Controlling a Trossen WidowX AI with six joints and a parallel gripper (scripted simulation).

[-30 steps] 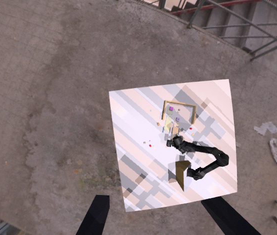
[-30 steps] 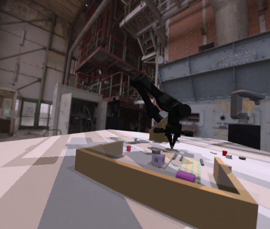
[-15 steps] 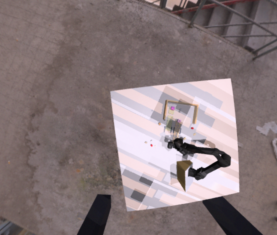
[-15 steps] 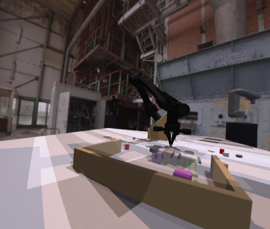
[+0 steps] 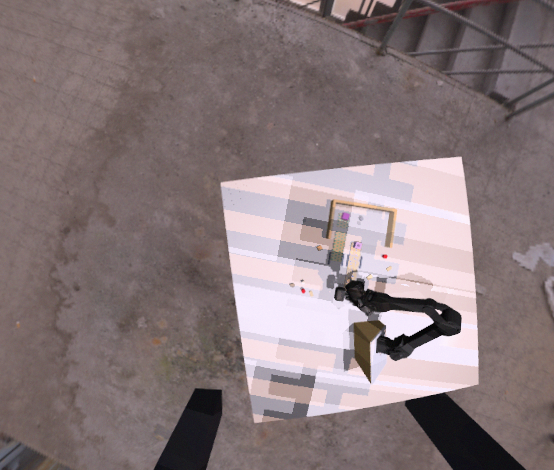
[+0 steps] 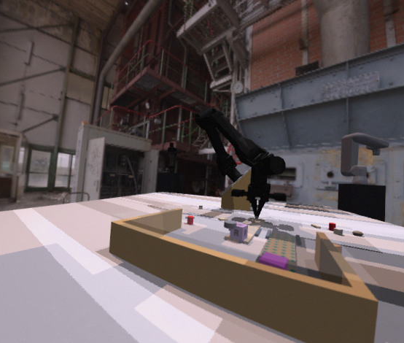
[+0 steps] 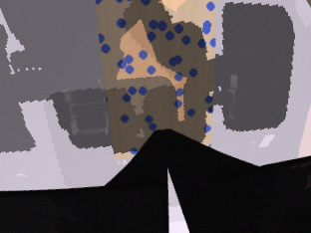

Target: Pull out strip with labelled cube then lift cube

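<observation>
The strip lies 12 cm ahead of my gripper tip and 2 cm to the right of it.
</observation>
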